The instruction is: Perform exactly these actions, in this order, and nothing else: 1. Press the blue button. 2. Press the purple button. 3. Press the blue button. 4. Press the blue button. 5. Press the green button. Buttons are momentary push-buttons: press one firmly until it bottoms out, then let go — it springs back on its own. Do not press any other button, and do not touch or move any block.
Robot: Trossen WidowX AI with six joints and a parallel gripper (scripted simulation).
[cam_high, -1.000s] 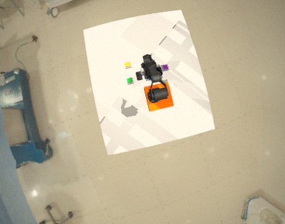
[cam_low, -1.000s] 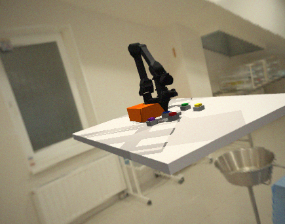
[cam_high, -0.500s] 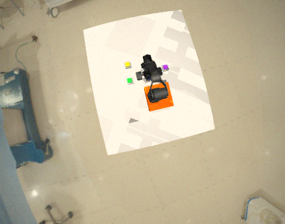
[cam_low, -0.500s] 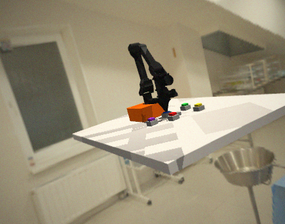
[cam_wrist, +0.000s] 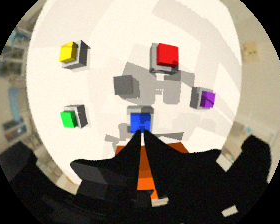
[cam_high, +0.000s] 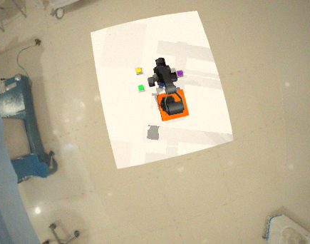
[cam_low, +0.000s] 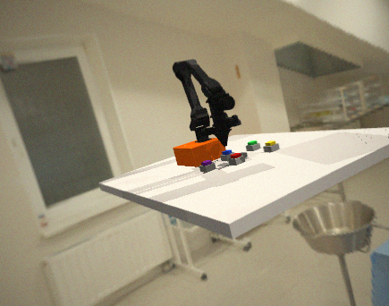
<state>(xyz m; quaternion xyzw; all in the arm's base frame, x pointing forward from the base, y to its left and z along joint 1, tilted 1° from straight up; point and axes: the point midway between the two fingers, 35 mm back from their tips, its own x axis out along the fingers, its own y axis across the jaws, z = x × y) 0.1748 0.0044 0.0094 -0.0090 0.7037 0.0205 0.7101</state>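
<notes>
Now: the blue button 30 mm below my gripper tip. Round my gripper tip: small grey block 60 mm ahead, 30 mm to the left, 50 mm below; then green button 150 mm to the left, 30 mm below; then red button 110 mm ahead, 40 mm to the right, 30 mm below.
</notes>
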